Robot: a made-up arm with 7 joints.
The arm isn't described. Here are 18 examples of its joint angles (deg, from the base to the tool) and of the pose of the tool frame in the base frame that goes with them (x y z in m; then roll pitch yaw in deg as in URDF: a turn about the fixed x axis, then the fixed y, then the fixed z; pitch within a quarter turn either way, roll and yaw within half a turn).
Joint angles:
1: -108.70 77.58 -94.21 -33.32 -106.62 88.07 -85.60
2: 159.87 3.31 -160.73 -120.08 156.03 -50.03 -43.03
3: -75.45 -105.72 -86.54 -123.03 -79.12 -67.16 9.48
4: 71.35 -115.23 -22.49 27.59 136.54 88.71 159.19
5: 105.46 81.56 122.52 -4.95 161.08 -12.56 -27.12
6: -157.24 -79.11 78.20 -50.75 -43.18 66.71 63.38
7: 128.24 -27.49 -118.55 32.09 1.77 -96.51 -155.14
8: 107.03 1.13 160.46 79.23 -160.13 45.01 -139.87
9: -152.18 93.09 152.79 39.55 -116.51 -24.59 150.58
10: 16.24 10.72 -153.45 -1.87 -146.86 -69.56 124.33
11: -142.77 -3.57 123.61 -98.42 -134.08 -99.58 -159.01
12: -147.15 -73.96 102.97 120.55 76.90 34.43 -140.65
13: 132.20 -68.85 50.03 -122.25 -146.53 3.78 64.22
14: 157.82 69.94 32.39 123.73 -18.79 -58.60 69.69
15: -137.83 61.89 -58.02 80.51 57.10 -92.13 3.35
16: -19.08 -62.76 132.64 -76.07 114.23 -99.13 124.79
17: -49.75 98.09 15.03 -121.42 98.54 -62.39 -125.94
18: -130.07 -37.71 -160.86 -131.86 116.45 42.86 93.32
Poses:
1: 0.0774 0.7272 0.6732 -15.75 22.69 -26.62
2: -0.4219 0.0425 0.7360 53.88 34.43 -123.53
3: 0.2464 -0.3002 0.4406 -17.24 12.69 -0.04
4: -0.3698 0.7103 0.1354 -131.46 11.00 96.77
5: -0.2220 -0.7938 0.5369 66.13 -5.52 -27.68
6: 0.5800 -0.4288 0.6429 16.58 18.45 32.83
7: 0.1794 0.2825 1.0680 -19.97 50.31 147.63
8: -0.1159 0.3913 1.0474 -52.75 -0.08 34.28
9: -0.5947 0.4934 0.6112 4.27 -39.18 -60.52
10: 0.0896 -0.0174 1.2160 41.12 26.01 168.56
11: -0.2103 -0.0959 0.9131 27.35 18.85 0.94
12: 0.4164 0.1735 0.3823 139.41 -22.60 134.25
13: 0.3275 0.0358 0.3356 143.95 -39.11 -43.37
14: -0.4363 0.1117 0.2588 -135.01 -20.15 76.83
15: -0.5497 0.1711 0.6034 -23.08 14.36 -170.28
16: -0.3826 0.0152 0.9241 25.71 30.73 -22.10
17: 0.0748 0.3312 0.6223 -91.86 -0.06 60.47
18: -0.0802 0.1267 0.7106 -132.12 68.09 45.43
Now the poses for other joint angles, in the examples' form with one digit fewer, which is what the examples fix.
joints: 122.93 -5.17 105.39 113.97 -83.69 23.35 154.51
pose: -0.316 0.280 0.679 -129.2 25.5 63.6
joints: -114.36 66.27 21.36 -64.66 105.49 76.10 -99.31
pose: -0.140 0.362 1.004 42.1 -7.3 86.4
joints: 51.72 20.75 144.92 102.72 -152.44 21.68 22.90
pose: -0.326 -0.058 0.963 54.1 -15.6 -92.3
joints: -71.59 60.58 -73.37 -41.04 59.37 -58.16 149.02
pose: 0.447 0.392 0.857 -44.1 13.2 -115.6
